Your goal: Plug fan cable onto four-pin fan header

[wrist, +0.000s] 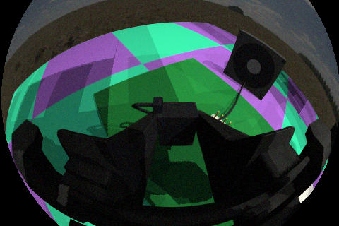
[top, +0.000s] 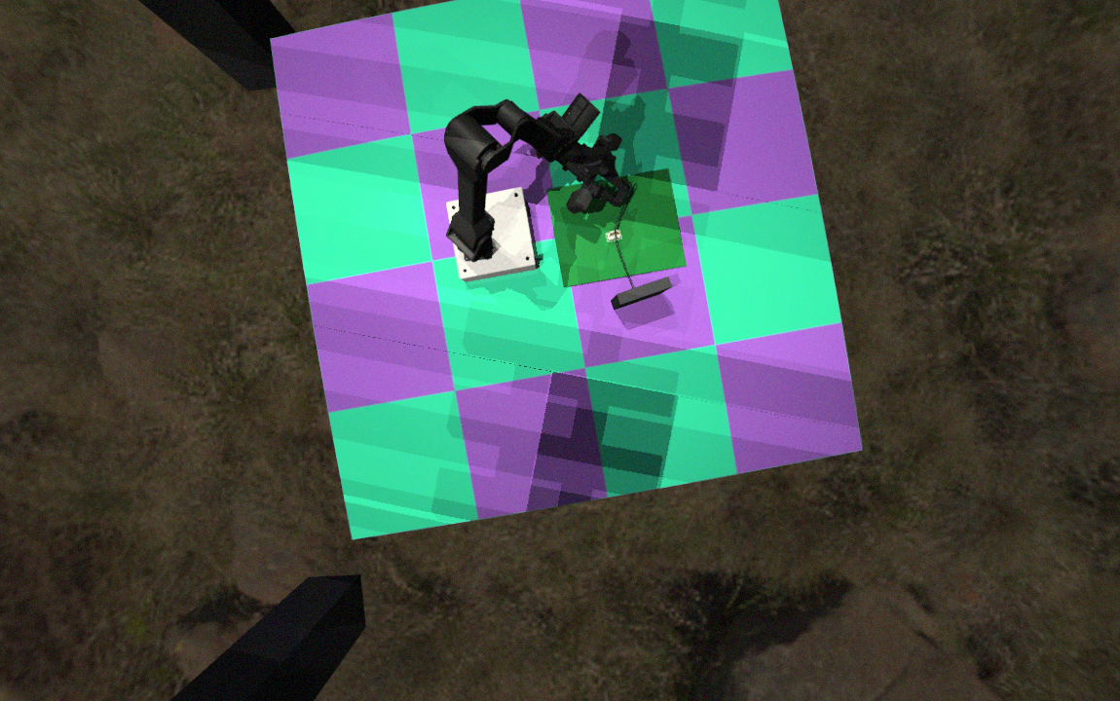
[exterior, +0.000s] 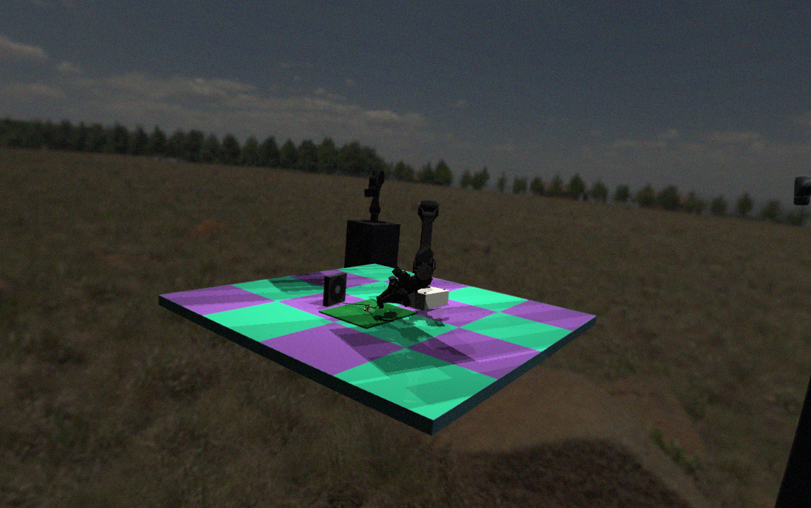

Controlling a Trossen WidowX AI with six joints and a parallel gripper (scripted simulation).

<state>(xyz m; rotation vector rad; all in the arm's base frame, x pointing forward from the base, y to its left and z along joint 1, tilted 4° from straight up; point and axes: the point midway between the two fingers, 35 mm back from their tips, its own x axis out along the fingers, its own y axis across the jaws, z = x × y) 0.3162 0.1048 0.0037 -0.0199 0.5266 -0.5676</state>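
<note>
Right now the green board is 1 cm behind my gripper tip, 5 cm to the right of it and 8 cm below it. Round my gripper tip: dark plug: 1 cm behind, 1 cm below; then four-pin header: 2 cm behind, 7 cm to the right, 7 cm below; then black fan: 2 cm ahead, 22 cm to the right, 1 cm below.
</note>
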